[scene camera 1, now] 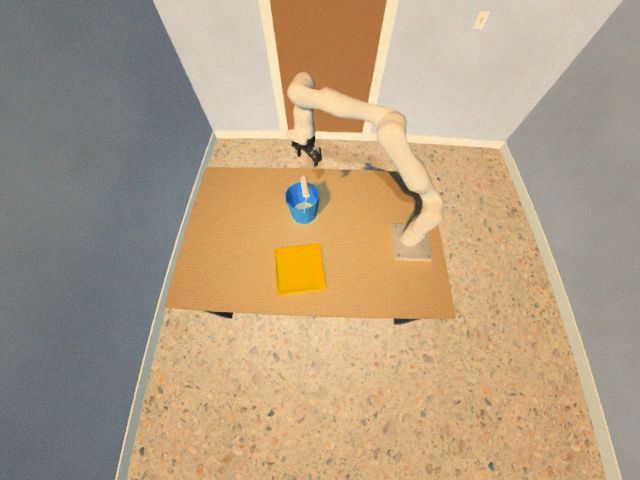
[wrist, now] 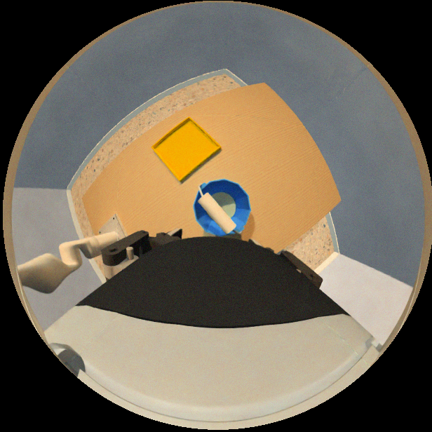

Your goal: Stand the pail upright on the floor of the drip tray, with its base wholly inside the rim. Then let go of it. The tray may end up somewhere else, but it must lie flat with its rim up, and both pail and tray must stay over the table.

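Places are measured from the arm's base along level axes (x back, y right, z up), in metres.
Pixels of known places: gripper, between the fingertips: (scene camera 1: 307,161); arm's base, origin of its link: (scene camera 1: 408,238).
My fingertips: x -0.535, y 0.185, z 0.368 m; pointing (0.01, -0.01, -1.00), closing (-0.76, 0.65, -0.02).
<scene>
Ahead of a thing's pixels: the offset from my fingertips to its middle. "*": to the spot under its first point. Level surfaces: height alone.
A blue pail {* dx -0.029, dy -0.103, dz -0.282 m} (scene camera 1: 303,215) (wrist: 243,209) stands upright on the table, towards its back edge. Its pale grip {dx -0.016, dy -0.022, dz -0.149 m} (scene camera 1: 305,188) (wrist: 217,212) is raised on a thin bail above the open mouth. The yellow drip tray {dx -0.046, dy -0.355, dz -0.382 m} (scene camera 1: 299,269) (wrist: 186,150) lies flat with its rim up, in front of the pail and apart from it, and nothing stands in it. My gripper (scene camera 1: 307,158) (wrist: 214,241) is open and empty, in the air above and behind the pail. In the wrist view the dark gripper body hides part of the table near the fingers.
The wooden table {dz -0.394 m} (scene camera 1: 361,206) (wrist: 280,150) carries the pail and tray. The arm's grey base plate (scene camera 1: 413,253) (wrist: 113,224) is at the table's right end in the scene view. My arm (scene camera 1: 343,103) arches high from there to the back. A wall with a brown door (scene camera 1: 330,51) stands behind.
</scene>
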